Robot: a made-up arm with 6 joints. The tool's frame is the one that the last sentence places.
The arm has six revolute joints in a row. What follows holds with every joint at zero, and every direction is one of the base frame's.
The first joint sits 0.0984 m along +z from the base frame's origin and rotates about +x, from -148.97 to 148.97 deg.
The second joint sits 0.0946 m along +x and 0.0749 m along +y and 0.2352 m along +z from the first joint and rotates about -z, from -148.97 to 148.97 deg.
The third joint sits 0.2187 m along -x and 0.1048 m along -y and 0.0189 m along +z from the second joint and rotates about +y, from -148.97 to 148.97 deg.
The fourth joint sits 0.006 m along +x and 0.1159 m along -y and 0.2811 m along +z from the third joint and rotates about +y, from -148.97 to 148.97 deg.
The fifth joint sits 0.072 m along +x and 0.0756 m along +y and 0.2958 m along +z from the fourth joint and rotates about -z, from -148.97 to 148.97 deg.
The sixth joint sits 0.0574 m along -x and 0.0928 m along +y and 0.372 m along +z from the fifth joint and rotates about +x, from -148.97 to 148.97 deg.
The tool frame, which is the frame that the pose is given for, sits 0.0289 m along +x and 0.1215 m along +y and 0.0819 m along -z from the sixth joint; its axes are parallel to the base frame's.
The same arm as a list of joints. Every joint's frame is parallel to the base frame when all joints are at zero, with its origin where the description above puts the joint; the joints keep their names.
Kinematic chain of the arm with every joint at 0, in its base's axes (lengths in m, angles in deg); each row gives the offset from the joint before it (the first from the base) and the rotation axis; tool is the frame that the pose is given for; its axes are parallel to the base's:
joint 1: xyz 0.0000 0.0000 0.0984 axis +x
joint 2: xyz 0.0946 0.0749 0.2352 axis -z
joint 3: xyz -0.2187 -0.1048 0.0189 axis +y
joint 4: xyz 0.0060 -0.1159 0.2811 axis +y
joint 5: xyz 0.0720 0.0756 0.2958 axis -z
joint 6: xyz -0.0574 0.0928 0.3720 axis +x
tool: xyz 0.0289 0.1215 -0.0819
Joint limits (deg, base to tool): -148.97..148.97 -148.97..148.97 -148.97..148.97 -148.97..148.97 -148.97..148.97 -148.97..148.97

